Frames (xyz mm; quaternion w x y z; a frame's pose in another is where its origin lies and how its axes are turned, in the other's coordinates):
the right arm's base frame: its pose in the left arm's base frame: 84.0 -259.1 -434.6 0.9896 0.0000 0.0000 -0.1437
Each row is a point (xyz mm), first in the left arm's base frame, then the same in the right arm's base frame.
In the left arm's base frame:
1: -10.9 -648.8 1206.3
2: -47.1 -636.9 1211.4
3: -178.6 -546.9 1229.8
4: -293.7 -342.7 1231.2
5: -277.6 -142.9 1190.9
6: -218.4 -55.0 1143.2
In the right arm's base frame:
1: 19.9 -400.6 1640.9
2: -18.2 -399.5 1646.0
3: -169.9 -350.6 1664.4
4: -338.3 -187.6 1665.8
5: -379.7 8.6 1625.5
6: -348.0 109.7 1577.8

